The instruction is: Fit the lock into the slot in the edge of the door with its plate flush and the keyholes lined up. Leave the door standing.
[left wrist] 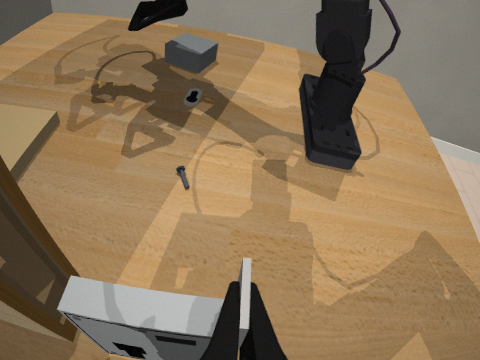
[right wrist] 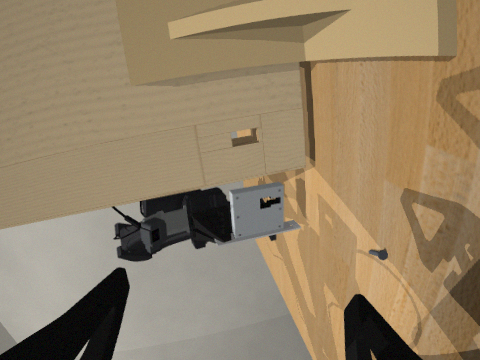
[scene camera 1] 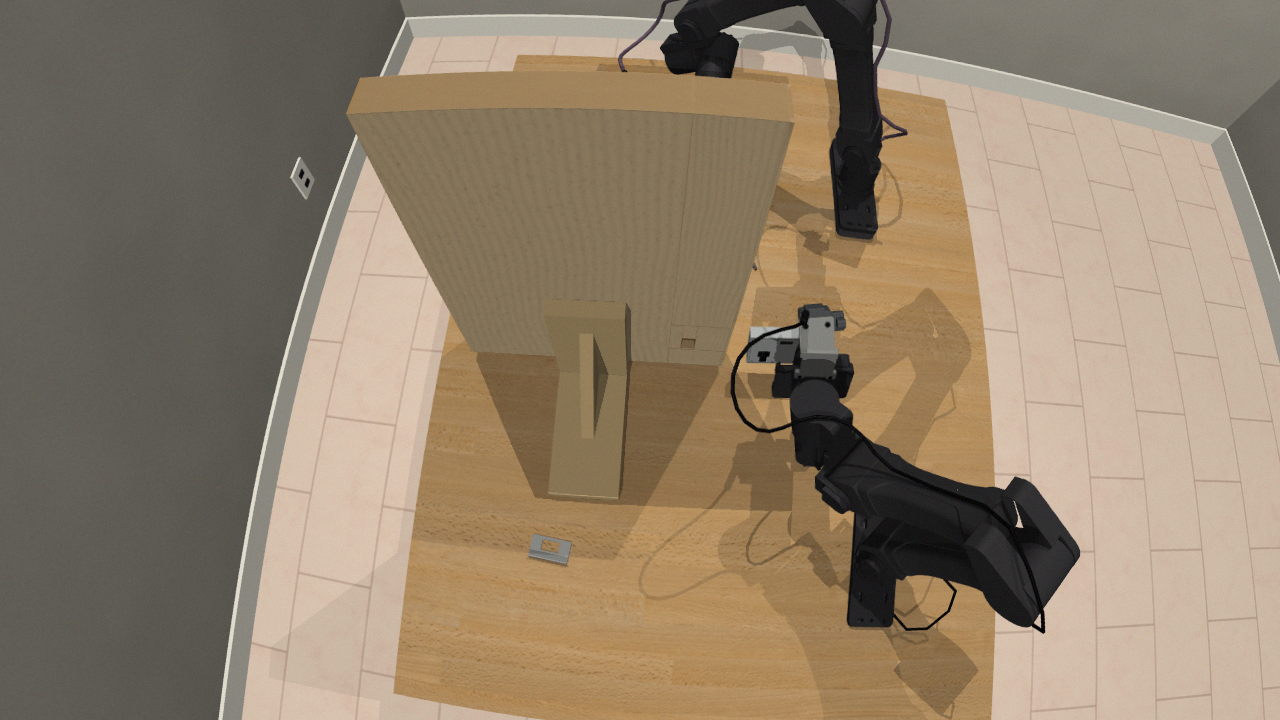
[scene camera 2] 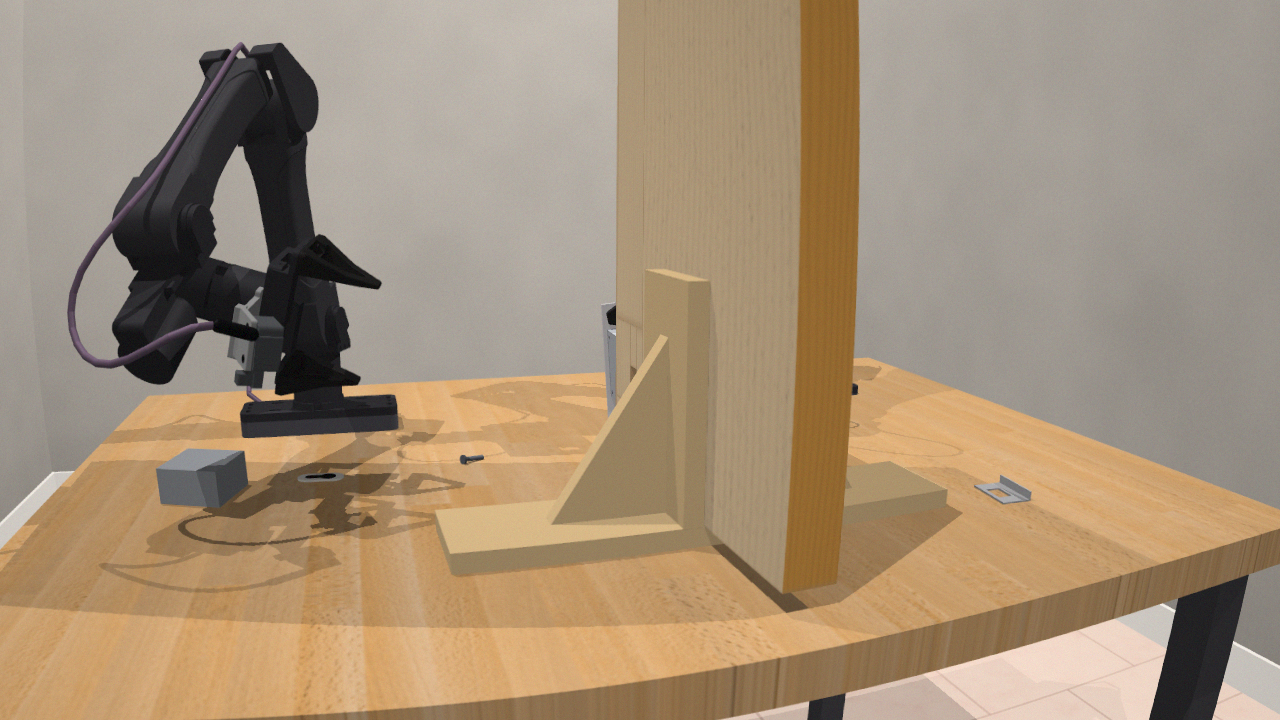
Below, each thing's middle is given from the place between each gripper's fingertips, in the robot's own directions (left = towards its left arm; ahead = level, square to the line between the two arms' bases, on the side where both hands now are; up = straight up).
Now: left hand [scene camera 1: 806,323] 30 mm short of the silver lock [scene camera 2: 609,331] and 60 mm above it. Round my left hand: grey block [scene camera 2: 196,477] (100 mm ahead, 460 mm to the right, 120 mm below); angled metal plate [scene camera 2: 1017,493] (340 mm ahead, 300 mm to the left, 140 mm below).
Now: the grey block 170 mm to the right of my right hand [scene camera 2: 369,334], 140 mm below it and 60 mm behind it. From my right hand the other things lie so: angled metal plate (590 mm to the left, 180 mm ahead, 160 mm below); then silver lock (300 mm to the left, 130 mm behind, 80 mm below).
